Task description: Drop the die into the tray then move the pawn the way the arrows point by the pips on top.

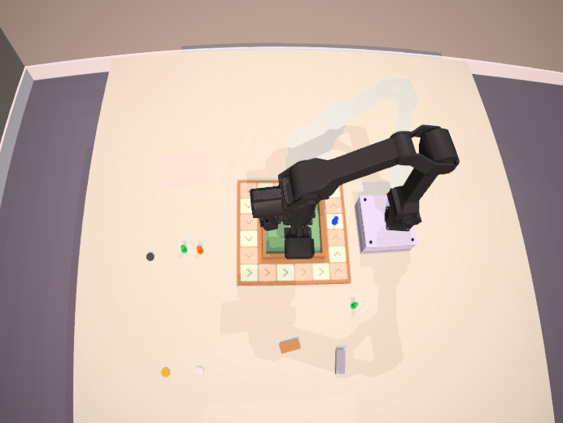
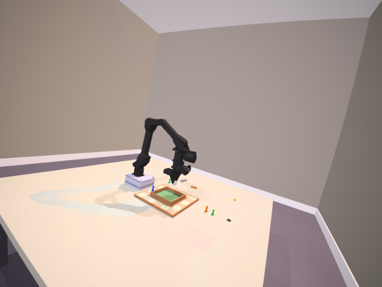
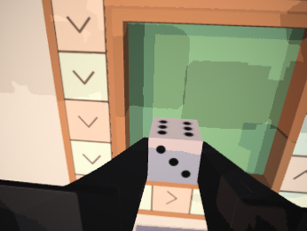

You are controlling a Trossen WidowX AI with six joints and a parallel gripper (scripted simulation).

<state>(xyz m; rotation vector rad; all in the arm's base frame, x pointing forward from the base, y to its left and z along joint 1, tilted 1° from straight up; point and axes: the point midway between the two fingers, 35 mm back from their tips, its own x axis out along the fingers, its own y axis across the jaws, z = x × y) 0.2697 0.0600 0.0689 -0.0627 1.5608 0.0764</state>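
Now: gripper tip 110 mm past the blue pawn, 70 mm above it and 60 mm to the left of it. The rest, counted from my gripper tip: orange pawn: 230 mm ahead, 80 mm below, 40 mm to the left; pale die: right at my gripper tip; green dice tray: 90 mm below, 30 mm to the right.
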